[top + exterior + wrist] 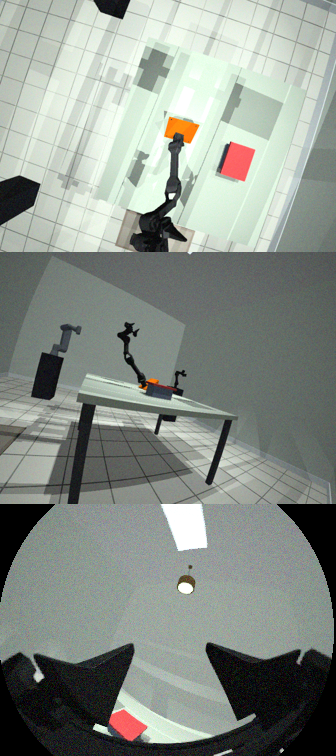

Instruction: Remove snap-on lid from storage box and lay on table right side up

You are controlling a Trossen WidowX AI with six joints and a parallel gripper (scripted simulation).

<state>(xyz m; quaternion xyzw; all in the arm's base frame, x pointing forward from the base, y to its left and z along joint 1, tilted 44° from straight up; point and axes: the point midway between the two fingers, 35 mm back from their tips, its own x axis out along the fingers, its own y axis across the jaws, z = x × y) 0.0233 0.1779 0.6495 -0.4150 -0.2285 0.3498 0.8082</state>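
My gripper tip is now 340 mm short of the red lid, 290 mm to the right of it and 540 mm above it. From my gripper tip the other things lie so: grey-blue storage box: 340 mm ahead, 290 mm to the left, 590 mm below.
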